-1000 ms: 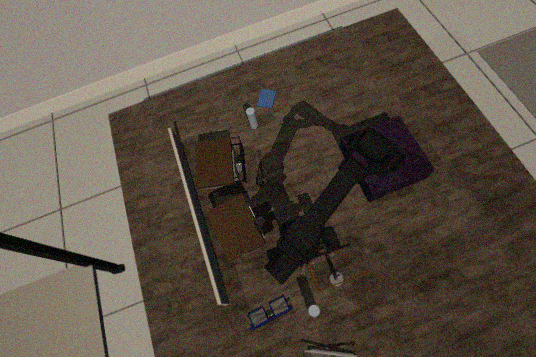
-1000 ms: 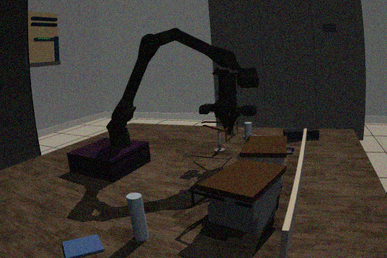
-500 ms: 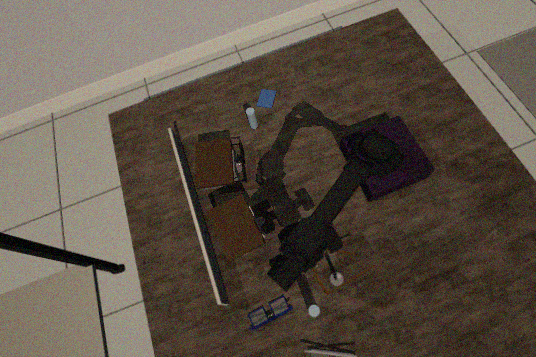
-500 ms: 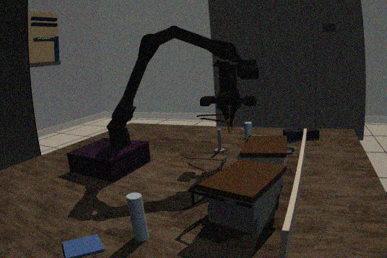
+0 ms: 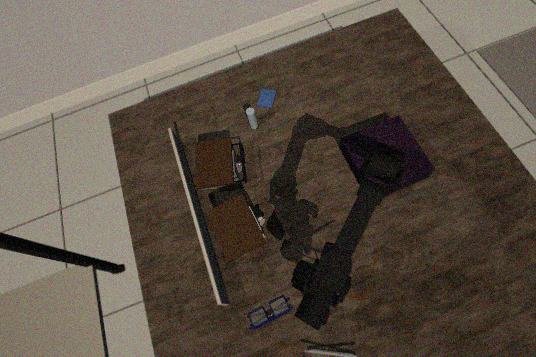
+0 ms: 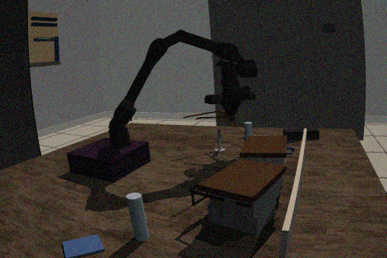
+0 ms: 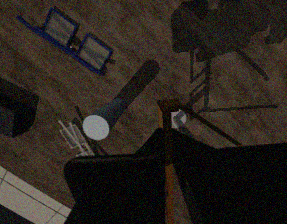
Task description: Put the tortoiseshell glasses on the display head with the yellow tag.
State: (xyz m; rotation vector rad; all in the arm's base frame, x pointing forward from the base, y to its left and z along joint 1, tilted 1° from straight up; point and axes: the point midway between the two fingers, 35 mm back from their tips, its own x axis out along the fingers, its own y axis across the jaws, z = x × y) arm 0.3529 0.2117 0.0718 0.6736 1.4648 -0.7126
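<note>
Right now the white-footed pin is 50 mm behind my gripper tip and 90 mm below it. The rest, counted from my gripper tip: display head 110 mm ahead, 260 mm to the right, 60 mm below; then flat pair of glasses 80 mm ahead, 170 mm to the left, 100 mm below; then long rail 230 mm ahead, 390 mm to the right, 60 mm below.
</note>
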